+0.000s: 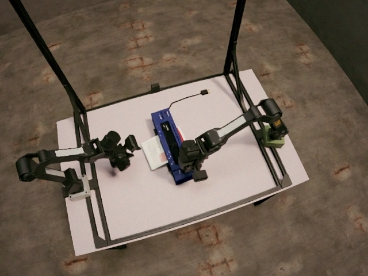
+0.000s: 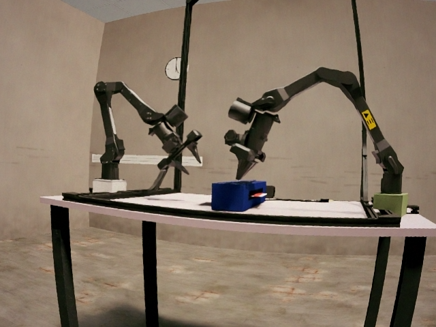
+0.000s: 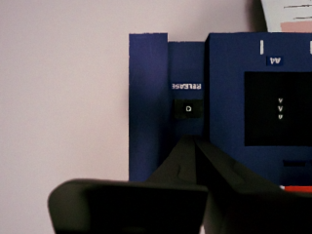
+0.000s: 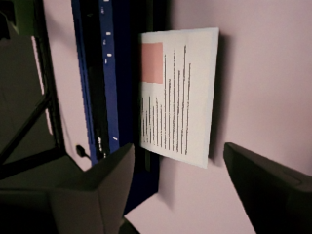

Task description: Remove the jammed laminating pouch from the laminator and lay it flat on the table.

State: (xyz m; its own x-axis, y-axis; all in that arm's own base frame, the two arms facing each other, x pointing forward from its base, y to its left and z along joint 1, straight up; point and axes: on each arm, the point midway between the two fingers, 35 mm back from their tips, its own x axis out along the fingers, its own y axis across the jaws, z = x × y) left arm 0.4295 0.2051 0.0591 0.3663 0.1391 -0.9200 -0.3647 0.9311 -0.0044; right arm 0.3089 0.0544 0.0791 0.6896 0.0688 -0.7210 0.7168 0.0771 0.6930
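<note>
My left gripper is now 30 mm to the left of the release key and 50 mm above it. From my left hand the other things lie so: plug: 430 mm behind, 230 mm to the left, 120 mm below.
</note>
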